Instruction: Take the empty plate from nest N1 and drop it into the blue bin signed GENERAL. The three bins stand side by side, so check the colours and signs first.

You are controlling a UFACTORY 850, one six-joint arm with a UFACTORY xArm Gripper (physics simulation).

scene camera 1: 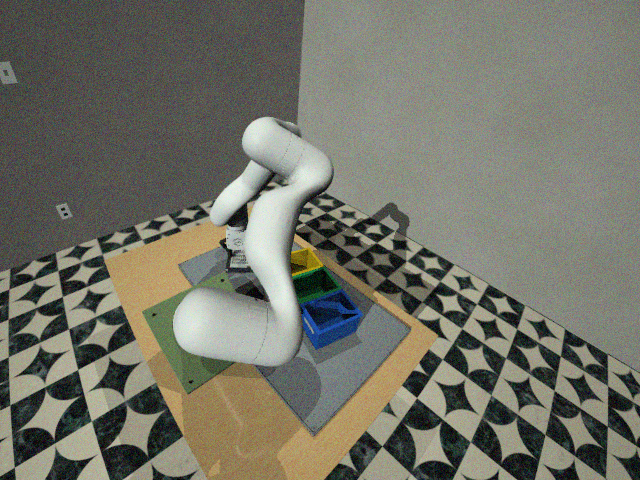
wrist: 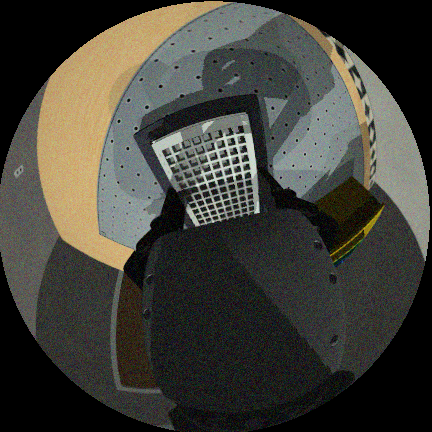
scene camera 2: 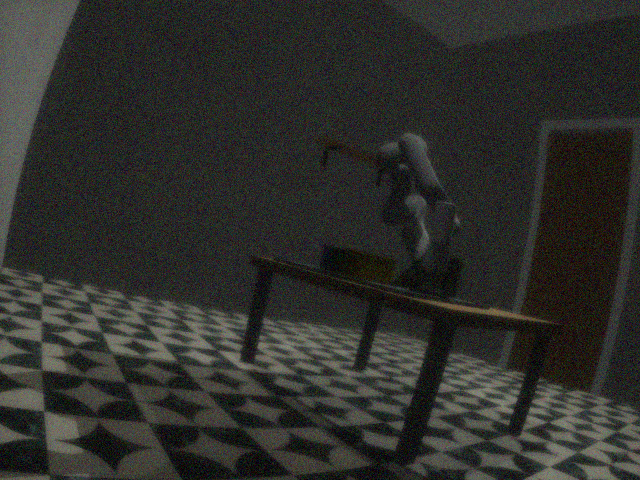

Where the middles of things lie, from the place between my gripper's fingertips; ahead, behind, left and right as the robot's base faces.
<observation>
Right now the dark nest (wrist: 201,111) is 10 mm below my hand. Round my hand: white gridded plate (wrist: 211,164): right at my hand.
</observation>
